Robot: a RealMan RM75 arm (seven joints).
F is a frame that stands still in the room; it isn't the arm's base.
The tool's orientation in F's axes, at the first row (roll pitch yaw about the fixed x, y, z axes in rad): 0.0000, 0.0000, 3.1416
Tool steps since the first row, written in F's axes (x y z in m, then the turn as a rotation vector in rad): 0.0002, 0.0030, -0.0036, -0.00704, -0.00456, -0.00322; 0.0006, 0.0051, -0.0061, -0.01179, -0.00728, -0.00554; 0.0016, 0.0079, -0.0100, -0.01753, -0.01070, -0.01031; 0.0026, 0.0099, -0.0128, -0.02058, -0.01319, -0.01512; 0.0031, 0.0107, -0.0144, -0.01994, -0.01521, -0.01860; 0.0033, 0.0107, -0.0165, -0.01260, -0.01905, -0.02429; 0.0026, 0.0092, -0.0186, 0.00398, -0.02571, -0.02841; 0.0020, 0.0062, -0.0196, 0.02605, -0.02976, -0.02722; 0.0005, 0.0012, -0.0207, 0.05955, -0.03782, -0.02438; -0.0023, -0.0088, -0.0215, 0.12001, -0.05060, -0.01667; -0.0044, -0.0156, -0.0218, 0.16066, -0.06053, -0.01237; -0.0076, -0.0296, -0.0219, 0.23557, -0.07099, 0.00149; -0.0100, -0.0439, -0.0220, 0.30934, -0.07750, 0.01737
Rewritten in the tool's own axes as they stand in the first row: -0.0002, -0.0030, -0.0036, 0.00704, 0.00456, -0.00322; -0.0006, -0.0051, -0.0061, 0.01179, 0.00728, -0.00554; -0.0016, -0.0079, -0.0100, 0.01753, 0.01070, -0.01031; -0.0026, -0.0099, -0.0128, 0.02058, 0.01319, -0.01512; -0.0031, -0.0107, -0.0144, 0.01994, 0.01521, -0.01860; -0.0033, -0.0107, -0.0165, 0.01260, 0.01905, -0.02429; -0.0026, -0.0092, -0.0186, -0.00398, 0.02571, -0.02841; -0.0020, -0.0062, -0.0196, -0.02605, 0.02976, -0.02722; -0.0005, -0.0012, -0.0207, -0.05955, 0.03782, -0.02438; 0.0023, 0.0088, -0.0215, -0.12001, 0.05060, -0.01667; 0.0044, 0.0156, -0.0218, -0.16066, 0.06053, -0.01237; 0.0076, 0.0296, -0.0219, -0.23557, 0.07099, 0.00149; 0.0100, 0.0439, -0.0220, -0.30934, 0.07750, 0.01737
